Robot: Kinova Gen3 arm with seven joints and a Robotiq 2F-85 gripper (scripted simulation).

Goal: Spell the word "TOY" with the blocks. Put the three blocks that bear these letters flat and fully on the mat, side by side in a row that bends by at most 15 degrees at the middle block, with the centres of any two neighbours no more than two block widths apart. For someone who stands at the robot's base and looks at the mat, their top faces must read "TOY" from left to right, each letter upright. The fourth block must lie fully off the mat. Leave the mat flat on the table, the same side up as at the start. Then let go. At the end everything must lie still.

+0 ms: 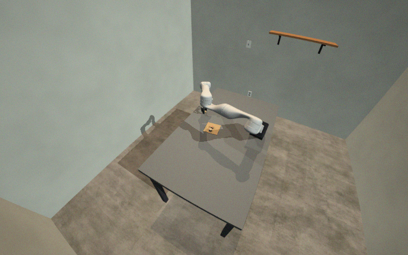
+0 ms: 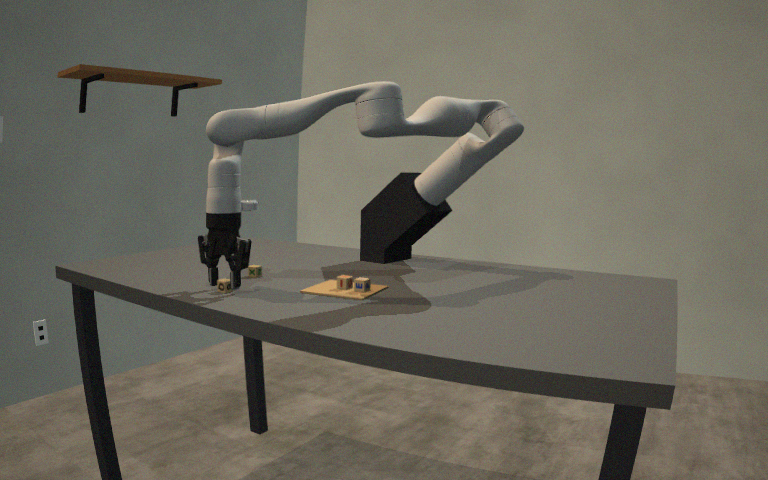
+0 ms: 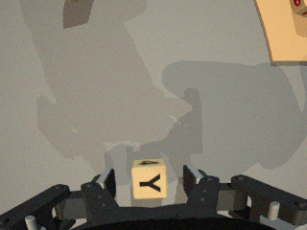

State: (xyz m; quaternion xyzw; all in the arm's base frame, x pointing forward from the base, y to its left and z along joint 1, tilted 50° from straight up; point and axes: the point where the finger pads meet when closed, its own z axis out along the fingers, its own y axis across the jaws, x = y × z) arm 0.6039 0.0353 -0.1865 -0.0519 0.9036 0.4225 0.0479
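My gripper is now 200 mm past the block, 160 mm to the right of it and 10 mm above it. The rest, counted from my hand: tan mat 200 mm behind, 160 mm to the left, 20 mm below.
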